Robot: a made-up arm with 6 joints. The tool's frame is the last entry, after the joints. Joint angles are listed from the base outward.
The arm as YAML. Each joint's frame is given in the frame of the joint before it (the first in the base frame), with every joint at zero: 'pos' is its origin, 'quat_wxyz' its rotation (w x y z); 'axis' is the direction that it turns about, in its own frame. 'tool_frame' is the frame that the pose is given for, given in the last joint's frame.
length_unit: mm
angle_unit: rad
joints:
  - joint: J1
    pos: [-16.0, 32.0, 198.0]
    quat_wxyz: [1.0, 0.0, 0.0, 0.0]
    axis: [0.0, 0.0, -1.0]
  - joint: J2
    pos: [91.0, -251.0, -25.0]
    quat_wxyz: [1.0, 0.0, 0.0, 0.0]
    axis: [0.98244, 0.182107, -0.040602]
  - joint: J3
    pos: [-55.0, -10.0, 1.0]
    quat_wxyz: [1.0, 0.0, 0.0, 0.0]
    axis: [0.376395, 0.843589, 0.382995]
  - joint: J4
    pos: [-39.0, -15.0, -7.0]
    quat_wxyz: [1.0, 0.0, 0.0, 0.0]
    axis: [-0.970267, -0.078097, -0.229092]
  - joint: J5
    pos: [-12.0, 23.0, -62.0]
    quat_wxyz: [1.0, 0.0, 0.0, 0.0]
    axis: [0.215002, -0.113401, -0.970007]
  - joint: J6
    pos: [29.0, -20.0, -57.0]
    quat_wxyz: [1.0, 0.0, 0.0, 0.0]
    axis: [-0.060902, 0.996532, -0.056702]
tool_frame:
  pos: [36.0, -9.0, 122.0]
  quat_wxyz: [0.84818, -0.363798, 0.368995, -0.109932]
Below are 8 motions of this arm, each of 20 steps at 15 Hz.
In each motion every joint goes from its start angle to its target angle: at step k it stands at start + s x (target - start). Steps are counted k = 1, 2, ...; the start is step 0. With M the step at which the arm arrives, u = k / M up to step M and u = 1 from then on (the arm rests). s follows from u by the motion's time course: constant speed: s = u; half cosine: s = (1 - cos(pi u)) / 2; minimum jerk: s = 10 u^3 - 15 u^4 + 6 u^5.
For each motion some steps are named. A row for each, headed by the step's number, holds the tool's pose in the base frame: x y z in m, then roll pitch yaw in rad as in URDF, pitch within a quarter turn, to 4 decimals.
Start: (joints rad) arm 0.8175 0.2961 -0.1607 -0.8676 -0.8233 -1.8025
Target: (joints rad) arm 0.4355 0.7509 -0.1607 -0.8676 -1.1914 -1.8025
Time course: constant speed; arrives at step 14
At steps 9, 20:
9: -0.1427 -0.1290 0.0527 1.7146 -0.5996 -1.4362
20: -0.1024 -0.1350 0.0653 1.9033 -0.5536 -1.3791

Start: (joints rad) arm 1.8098 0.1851 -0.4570 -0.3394 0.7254 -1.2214
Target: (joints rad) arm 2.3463 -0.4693 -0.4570 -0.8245 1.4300 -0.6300
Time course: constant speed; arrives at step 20
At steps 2, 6, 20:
2: -0.1968 0.1593 0.0942 0.2239 -0.1332 2.9768
6: -0.1938 0.1801 0.1024 0.1750 -0.0298 2.8838
20: -0.1699 0.2647 0.1248 0.0085 0.3608 2.5433

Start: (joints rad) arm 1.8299 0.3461 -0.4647 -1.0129 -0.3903 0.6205
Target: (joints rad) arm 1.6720 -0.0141 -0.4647 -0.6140 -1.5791 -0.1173
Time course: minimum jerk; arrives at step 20
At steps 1, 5, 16, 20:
1: -0.2427 -0.0170 0.2146 -0.1467 0.6217 -1.1789
5: -0.2348 -0.0103 0.2206 -0.3107 0.5507 -1.2535
16: -0.1950 0.0462 0.1860 -1.2412 0.1507 -0.8398
20: -0.1967 0.0480 0.1813 -1.2849 0.1660 -0.7742

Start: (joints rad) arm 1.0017 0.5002 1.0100 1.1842 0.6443 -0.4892
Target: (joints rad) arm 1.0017 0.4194 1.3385 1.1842 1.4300 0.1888
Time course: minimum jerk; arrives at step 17
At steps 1, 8, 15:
1: -0.2913 -0.1348 0.1916 -1.0375 0.3030 -1.5186
8: -0.2890 -0.1696 0.1885 -1.2115 0.5046 -1.8909
15: -0.3095 -0.2121 0.1735 -1.5238 0.7034 -2.4457

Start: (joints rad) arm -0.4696 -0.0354 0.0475 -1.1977 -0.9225 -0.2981
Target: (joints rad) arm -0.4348 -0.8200 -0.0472 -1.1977 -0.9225 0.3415
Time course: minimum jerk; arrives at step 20
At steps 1, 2, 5, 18, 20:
1: 0.1200 -0.1881 0.2088 0.0160 -0.1441 1.2794
2: 0.1198 -0.1875 0.2092 0.0081 -0.1374 1.2821
5: 0.1175 -0.1800 0.2132 -0.0904 -0.0485 1.3117
18: 0.0853 -0.1005 0.1760 -1.1265 0.8072 0.9939
20: 0.0851 -0.1000 0.1750 -1.1418 0.8132 0.9831

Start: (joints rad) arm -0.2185 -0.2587 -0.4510 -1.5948 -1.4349 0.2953
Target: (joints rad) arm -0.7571 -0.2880 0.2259 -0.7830 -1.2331 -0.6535
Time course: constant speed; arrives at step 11
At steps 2, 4, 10, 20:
2: 0.0211 -0.1608 0.2386 -0.9129 -0.0318 1.5072
4: 0.0602 -0.1627 0.2298 -0.7566 -0.0539 1.5750
10: 0.1602 -0.1577 0.1924 -0.3529 -0.0908 1.7122
20: 0.1749 -0.1561 0.1863 -0.2972 -0.0914 1.7298

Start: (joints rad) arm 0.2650 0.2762 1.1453 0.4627 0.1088 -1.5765
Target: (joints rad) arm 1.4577 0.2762 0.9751 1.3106 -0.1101 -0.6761
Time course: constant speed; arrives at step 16
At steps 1, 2, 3, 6, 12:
1: -0.2281 -0.2872 0.1820 -0.1818 0.0423 -0.3175
2: -0.2443 -0.2734 0.1835 -0.2416 0.0490 -0.3514
3: -0.2595 -0.2582 0.1854 -0.3038 0.0590 -0.3885
6: -0.2975 -0.2054 0.1917 -0.5028 0.1063 -0.5222
12: -0.3326 -0.0807 0.2006 -0.9525 0.2476 -0.9191

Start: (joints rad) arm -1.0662 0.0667 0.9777 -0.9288 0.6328 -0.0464
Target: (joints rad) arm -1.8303 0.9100 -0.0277 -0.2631 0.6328 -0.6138
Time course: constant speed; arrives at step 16
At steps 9, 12, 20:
9: 0.2799 -0.0107 0.1554 1.1027 1.2446 2.2341
12: 0.2743 0.0169 0.1588 0.6621 1.1770 1.7407
20: 0.2538 0.0492 0.1640 0.3382 1.0529 1.3165

